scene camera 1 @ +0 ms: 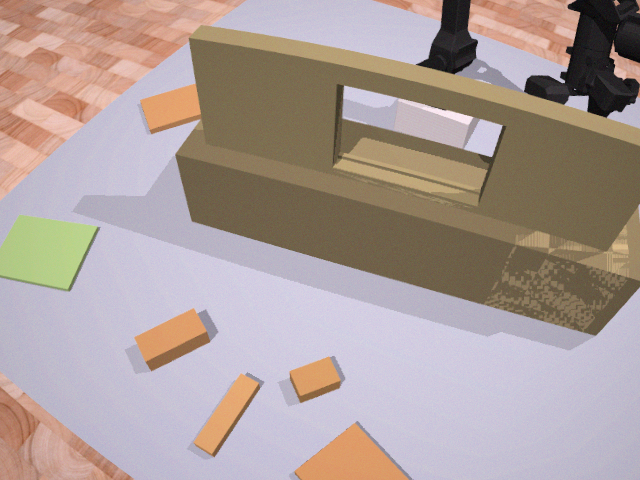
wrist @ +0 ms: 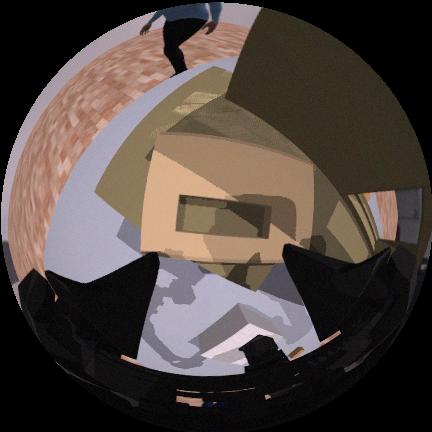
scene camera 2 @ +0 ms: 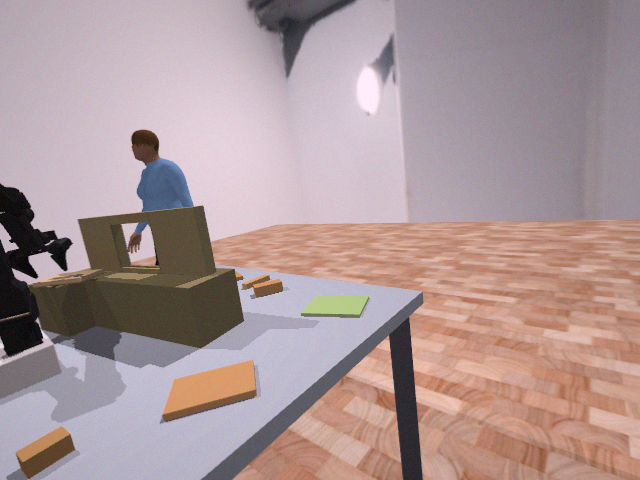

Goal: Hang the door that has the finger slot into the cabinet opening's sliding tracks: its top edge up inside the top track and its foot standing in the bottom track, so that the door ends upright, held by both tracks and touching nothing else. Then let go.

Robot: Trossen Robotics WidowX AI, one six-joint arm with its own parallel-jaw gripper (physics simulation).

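Places are measured from the arm's base along level axes (x left, y back, z up), in metres.
Where they show: gripper, fingertip midpoint: [wrist: 221, 255] [scene camera 2: 51, 274]; arm's base, origin of the base link: [wrist: 255, 343] [scene camera 2: 23, 345].
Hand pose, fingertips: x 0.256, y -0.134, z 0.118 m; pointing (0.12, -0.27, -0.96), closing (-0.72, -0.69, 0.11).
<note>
Things, the pixels of their top centre, and the offset from my fingertips. Level surfaces: height alone.
- door with the finger slot, middle of its top: [wrist: 243, 198] [scene camera 2: 69, 275] dx +0.010, dy -0.044, dz -0.020 m
- bottom track, middle of its top: [scene camera 1: 407, 178] [wrist: 367, 221] [scene camera 2: 144, 266] dx -0.203, dy -0.198, dz -0.020 m
- green plate, middle of its top: [scene camera 1: 41, 249] [scene camera 2: 335, 304] dx -0.740, dy -0.495, dz -0.189 m
- grey table, its level: dz -0.197 m
- orange slab, middle of its top: [scene camera 1: 181, 103] [scene camera 2: 212, 384] dx -0.747, dy -0.061, dz -0.183 m
The door with the finger slot [wrist: 160, 200] [scene camera 2: 72, 277] is a flat tan plate with a rectangular slot. It lies on the cabinet's side wing, slot facing up. The olive cabinet [scene camera 1: 268, 98] [scene camera 2: 183, 242] [wrist: 340, 115] stands upright with a rectangular opening through its front panel. Grooves of the bottom track [scene camera 1: 408, 179] run along the foot of the opening; the inside of the top track is hidden. My gripper [wrist: 221, 255] [scene camera 2: 50, 272] is open and empty, its fingers apart above the door, near one long edge in the wrist view.
A green plate [scene camera 1: 49, 253] [scene camera 2: 336, 305] and several orange blocks, one of them [scene camera 1: 173, 338] near the green plate, lie on the grey table [scene camera 1: 289, 315] [scene camera 2: 330, 351]. An orange slab [scene camera 2: 211, 388] lies beside the cabinet. The white arm base [scene camera 1: 431, 124] stands behind the cabinet. A person [scene camera 2: 162, 183] stands beyond.
</note>
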